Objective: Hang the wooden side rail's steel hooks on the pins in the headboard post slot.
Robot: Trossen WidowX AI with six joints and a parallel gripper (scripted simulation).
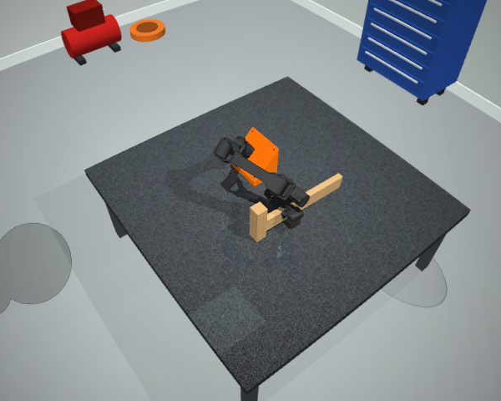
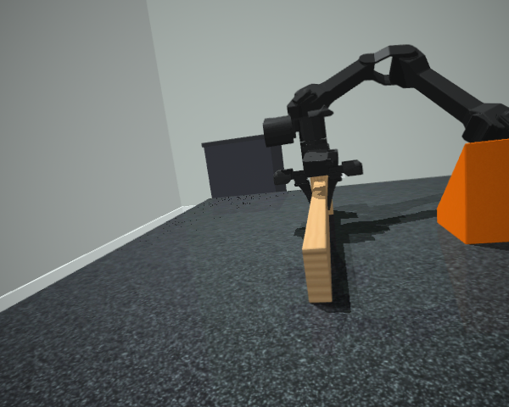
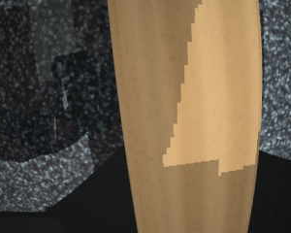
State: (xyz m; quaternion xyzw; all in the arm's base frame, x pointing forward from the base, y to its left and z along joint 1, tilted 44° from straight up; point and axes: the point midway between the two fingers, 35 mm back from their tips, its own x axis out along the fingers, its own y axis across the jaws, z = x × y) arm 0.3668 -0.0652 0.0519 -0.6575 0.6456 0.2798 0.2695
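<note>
The wooden headboard post lies 13 cm to the right of my gripper tip and 4 cm above it.
</note>
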